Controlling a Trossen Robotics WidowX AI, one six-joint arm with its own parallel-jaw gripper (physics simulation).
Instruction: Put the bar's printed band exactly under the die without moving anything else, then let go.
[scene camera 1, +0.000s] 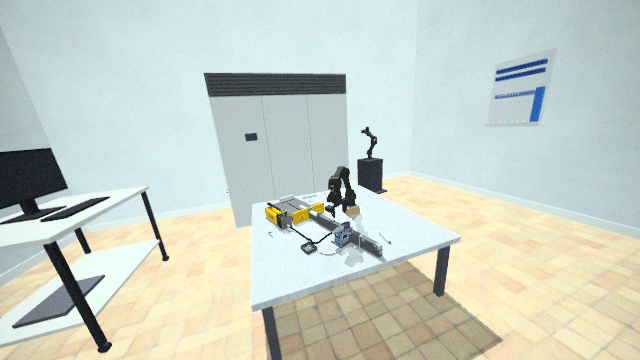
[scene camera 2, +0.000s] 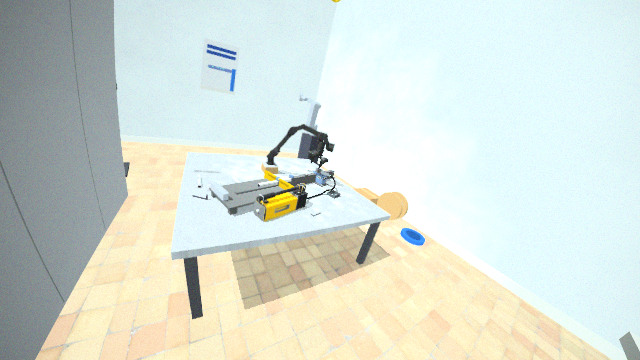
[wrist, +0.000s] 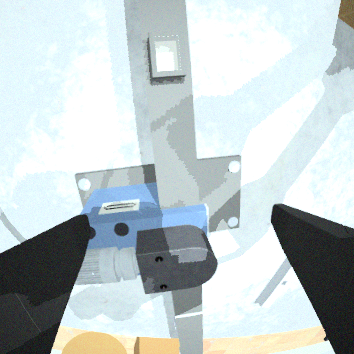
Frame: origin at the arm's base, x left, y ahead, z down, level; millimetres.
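Seen in the pictures: gripper, fingertip midpoint: (scene camera 1: 339, 215) (scene camera 2: 315, 165) (wrist: 180, 219); arm's base, link origin: (scene camera 1: 351, 204) (scene camera 2: 270, 163).
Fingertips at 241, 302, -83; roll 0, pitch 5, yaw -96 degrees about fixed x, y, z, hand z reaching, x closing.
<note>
Pixels of each thing's top centre, then the offset from my fingertips to it, as dx, dy, dz. "spot": a spot on its surface instead. Level surfaces: height alone.
- blue unit, surface spot: (wrist: 120, 220) spot: +39, +37, +65
- dark grey rounded head, surface spot: (wrist: 175, 260) spot: +53, -4, +32
- thin white printed band, surface spot: (wrist: 189, 315) spot: +185, -35, +77
- small dark box, surface spot: (scene camera 1: 309, 247) (scene camera 2: 331, 194) spot: +0, +247, +150
- thin rod, top centre: (wrist: 283, 282) (scene camera 1: 384, 235) +212, -211, +131
- table, surface height: dz +151
The long grey bar (scene camera 1: 369, 244) (scene camera 2: 302, 178) (wrist: 176, 135) runs through the blue unit (scene camera 1: 342, 236) (scene camera 2: 320, 178) (wrist: 120, 220). A dark grey rounded head (wrist: 175, 260), which looks like the die's housing, covers part of the bar; the die's underside is hidden. A thin white printed band (wrist: 189, 315) crosses the bar beyond the head in the wrist view, apart from it. A raised block with a white top (wrist: 166, 57) sits on the bar on the near side. My gripper (scene camera 1: 333, 211) (scene camera 2: 320, 164) (wrist: 180, 219) is open and empty above the bar, near the blue unit.
A cable joins the unit to a small dark box (scene camera 1: 309, 247) (scene camera 2: 334, 194). A yellow and grey machine (scene camera 1: 300, 216) (scene camera 2: 279, 206) stands at the bar's other end. A thin rod (scene camera 1: 384, 238) (wrist: 272, 282) lies beside the bar on the table (scene camera 1: 290, 280) (scene camera 2: 210, 235).
</note>
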